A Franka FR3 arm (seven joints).
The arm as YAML. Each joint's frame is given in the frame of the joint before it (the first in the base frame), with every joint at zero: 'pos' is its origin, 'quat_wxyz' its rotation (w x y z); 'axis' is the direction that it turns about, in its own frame. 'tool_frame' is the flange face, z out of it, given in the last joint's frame.
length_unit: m
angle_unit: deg
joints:
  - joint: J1
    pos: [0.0, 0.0, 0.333]
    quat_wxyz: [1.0, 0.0, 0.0, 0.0]
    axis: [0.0, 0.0, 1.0]
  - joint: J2
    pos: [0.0, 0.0, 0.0]
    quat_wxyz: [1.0, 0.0, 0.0, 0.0]
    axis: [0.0, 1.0, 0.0]
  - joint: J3
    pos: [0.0, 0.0, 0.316]
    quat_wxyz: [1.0, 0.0, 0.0, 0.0]
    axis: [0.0, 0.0, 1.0]
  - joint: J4
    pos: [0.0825, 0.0, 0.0]
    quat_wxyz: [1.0, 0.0, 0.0, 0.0]
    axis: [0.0, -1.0, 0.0]
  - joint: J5
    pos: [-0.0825, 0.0, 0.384]
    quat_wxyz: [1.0, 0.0, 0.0, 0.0]
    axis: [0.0, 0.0, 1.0]
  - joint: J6
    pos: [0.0, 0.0, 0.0]
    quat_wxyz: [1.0, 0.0, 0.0, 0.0]
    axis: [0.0, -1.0, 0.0]
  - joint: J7
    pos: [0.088, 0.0, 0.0]
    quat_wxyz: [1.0, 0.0, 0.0, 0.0]
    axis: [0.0, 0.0, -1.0]
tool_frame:
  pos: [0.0, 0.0, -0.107]
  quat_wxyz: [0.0, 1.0, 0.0, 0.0]
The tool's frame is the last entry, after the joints.
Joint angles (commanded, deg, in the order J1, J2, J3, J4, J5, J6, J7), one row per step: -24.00, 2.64, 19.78, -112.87, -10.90, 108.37, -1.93; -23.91, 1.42, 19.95, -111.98, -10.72, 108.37, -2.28; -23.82, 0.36, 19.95, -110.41, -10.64, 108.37, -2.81; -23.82, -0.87, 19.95, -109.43, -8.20, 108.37, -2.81; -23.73, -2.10, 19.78, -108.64, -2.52, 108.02, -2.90; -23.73, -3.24, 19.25, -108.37, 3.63, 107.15, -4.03; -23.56, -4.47, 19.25, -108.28, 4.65, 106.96, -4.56; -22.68, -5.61, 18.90, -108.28, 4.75, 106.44, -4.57; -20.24, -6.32, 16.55, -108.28, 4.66, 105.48, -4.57; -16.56, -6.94, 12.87, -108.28, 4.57, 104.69, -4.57; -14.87, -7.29, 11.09, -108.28, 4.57, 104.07, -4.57; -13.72, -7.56, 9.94, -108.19, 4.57, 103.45, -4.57
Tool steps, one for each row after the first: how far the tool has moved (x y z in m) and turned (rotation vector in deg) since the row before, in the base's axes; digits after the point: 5 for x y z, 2 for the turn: 0.00105, 0.00341, 0.01834, -0.35, -1.96, 0.52; 0.00266, 0.00159, 0.02257, -0.43, -2.45, 0.57; -0.00032, 0.00429, 0.01895, 1.73, -2.26, -0.82; -0.00187, 0.00793, 0.01662, 4.87, -1.94, -1.74; -0.00415, 0.00452, 0.01124, 5.47, -0.91, -1.09; -0.00385, 0.00474, 0.01154, 0.48, -1.13, 0.45; -0.00455, 0.00683, 0.00938, -0.28, -0.55, 0.54; -0.00451, 0.00118, 0.00547, -0.04, 0.21, 0.17; -0.00421, -0.00053, 0.00534, 0.18, 0.07, 0.08; -0.00270, -0.00103, 0.00261, 0.17, 0.22, -0.04; -0.00214, -0.00007, 0.00247, 0.12, 0.23, 0.05
